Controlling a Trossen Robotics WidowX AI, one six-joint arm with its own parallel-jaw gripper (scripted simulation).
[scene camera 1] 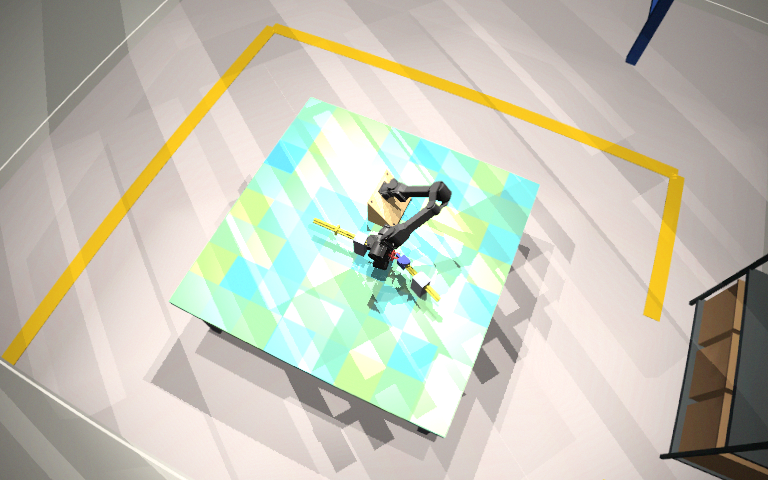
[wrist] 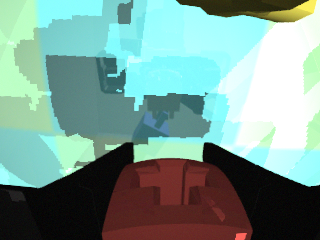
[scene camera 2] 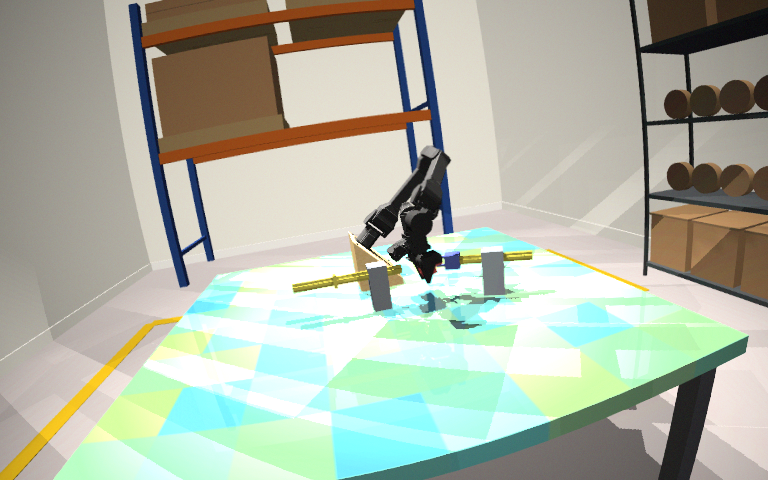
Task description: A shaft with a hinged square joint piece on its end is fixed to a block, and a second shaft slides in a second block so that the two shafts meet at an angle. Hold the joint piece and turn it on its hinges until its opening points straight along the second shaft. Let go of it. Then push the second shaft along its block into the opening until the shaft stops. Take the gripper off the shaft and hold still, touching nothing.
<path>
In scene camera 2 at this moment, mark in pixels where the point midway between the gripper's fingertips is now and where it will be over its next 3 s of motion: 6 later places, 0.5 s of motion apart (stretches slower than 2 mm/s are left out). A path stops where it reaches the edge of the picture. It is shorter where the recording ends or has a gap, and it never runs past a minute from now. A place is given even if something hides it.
My gripper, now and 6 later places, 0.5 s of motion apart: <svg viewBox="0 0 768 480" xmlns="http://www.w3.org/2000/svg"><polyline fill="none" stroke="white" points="426,281 423,279 422,275 423,266 420,252 418,232 416,222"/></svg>
</path>
